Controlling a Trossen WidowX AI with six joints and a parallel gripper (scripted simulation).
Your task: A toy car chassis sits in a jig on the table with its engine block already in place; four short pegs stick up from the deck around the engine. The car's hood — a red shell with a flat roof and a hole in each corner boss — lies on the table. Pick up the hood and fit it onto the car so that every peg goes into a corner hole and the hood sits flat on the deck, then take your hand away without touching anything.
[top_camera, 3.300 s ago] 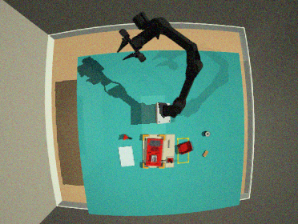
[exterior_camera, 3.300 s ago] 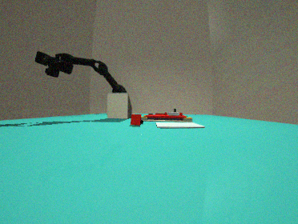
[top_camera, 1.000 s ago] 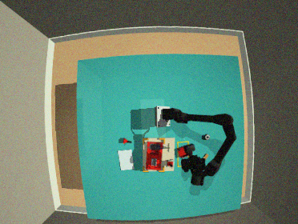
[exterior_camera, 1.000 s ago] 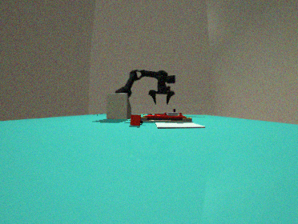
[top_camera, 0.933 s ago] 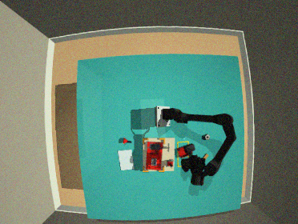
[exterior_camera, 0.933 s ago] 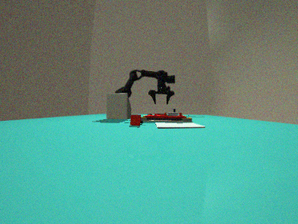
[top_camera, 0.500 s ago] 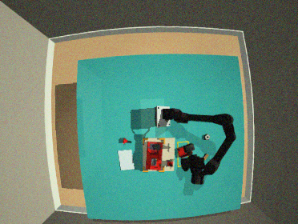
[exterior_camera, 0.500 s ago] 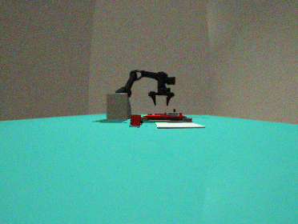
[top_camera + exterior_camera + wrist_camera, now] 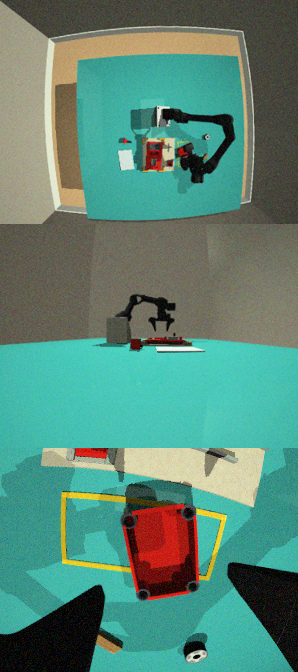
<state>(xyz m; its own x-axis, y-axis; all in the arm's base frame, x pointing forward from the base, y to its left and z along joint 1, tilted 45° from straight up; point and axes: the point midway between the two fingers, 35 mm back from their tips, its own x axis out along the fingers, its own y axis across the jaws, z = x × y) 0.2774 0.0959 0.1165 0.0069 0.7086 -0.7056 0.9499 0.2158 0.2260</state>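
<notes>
My gripper tip is now 6 cm above the hood. Also, from my gripper tip: grey cylinder (17 cm to the left, 10 cm behind, 6 cm below); then tan block (16 cm to the left, 7 cm below, 5 cm ahead); then white flat plate (43 cm to the right, 7 cm below, 5 cm ahead).
</notes>
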